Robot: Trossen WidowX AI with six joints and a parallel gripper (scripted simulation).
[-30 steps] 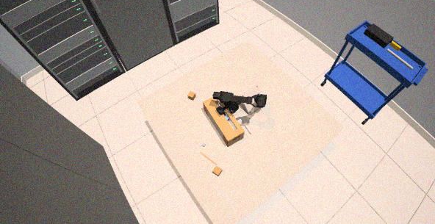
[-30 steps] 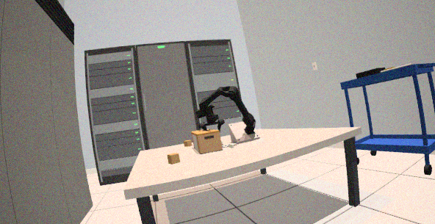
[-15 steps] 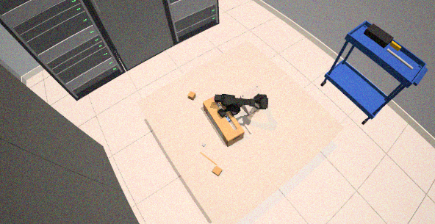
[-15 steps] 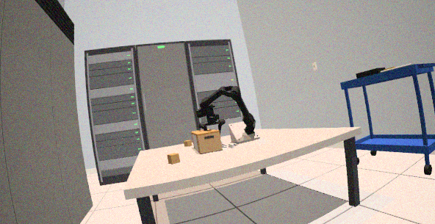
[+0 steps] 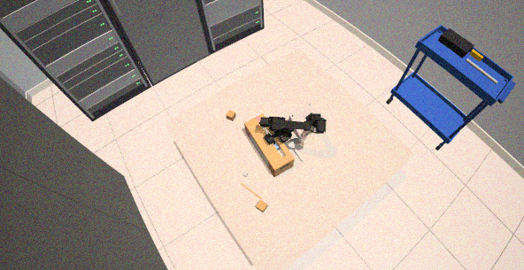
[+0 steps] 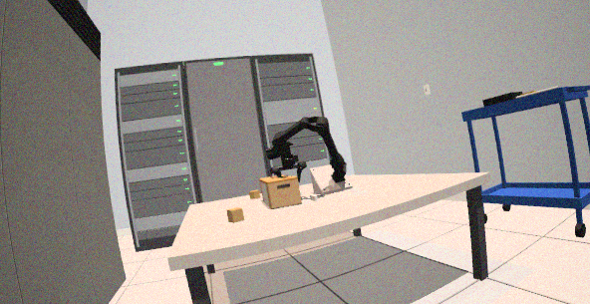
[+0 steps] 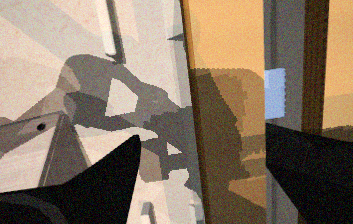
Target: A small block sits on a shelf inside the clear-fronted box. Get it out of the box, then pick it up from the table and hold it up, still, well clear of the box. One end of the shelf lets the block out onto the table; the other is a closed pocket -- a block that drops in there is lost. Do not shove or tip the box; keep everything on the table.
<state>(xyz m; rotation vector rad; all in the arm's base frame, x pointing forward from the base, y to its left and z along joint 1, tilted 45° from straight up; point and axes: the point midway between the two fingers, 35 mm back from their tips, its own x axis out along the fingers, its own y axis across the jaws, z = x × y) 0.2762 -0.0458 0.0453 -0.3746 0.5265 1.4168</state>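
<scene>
My gripper tip is now 50 mm short of the light-blue block and 20 mm to the right of it. The rest, counted from my gripper tip: thin stick: 340 mm ahead, 120 mm to the left, 80 mm below; then box: 30 mm ahead, 30 mm to the right, 20 mm below.
</scene>
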